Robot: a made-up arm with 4 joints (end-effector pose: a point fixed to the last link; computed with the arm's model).
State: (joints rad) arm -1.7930 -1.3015 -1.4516 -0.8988
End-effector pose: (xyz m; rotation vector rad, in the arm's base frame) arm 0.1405 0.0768 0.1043 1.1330 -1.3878 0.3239
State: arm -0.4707 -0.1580 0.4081 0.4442
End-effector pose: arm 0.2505 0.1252 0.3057 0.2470 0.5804 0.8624
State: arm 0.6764 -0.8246 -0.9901 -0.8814
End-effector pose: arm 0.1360 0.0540 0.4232 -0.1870 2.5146 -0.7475
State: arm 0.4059 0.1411 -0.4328 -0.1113
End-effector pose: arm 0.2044 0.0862 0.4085 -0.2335 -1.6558 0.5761
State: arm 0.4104 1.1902 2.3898 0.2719
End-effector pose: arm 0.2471 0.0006 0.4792 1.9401 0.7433 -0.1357
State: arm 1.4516 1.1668 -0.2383 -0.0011
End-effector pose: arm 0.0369 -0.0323 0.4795 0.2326 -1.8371 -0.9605
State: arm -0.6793 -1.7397 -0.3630 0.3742
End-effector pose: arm 0.2491 0.0421 0.2534 1.2447 -0.0396 2.1461
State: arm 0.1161 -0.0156 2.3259 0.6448
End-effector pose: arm 0.2880 0.0959 0.4373 0.8946 1.9880 0.3402
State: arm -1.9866 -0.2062 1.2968 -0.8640
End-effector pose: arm 0.1156 0.0861 0.0329 0.2578 1.6063 0.3511
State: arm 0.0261 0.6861 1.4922 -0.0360
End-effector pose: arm 0.2859 0.0987 0.4136 0.7761 0.3385 -0.0767
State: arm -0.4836 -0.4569 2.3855 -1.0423
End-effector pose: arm 0.2838 0.1469 0.2785 0.5043 1.0673 0.5578
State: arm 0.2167 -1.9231 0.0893 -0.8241
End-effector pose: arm 0.1851 0.0166 0.3889 1.5118 -1.2855 2.3981
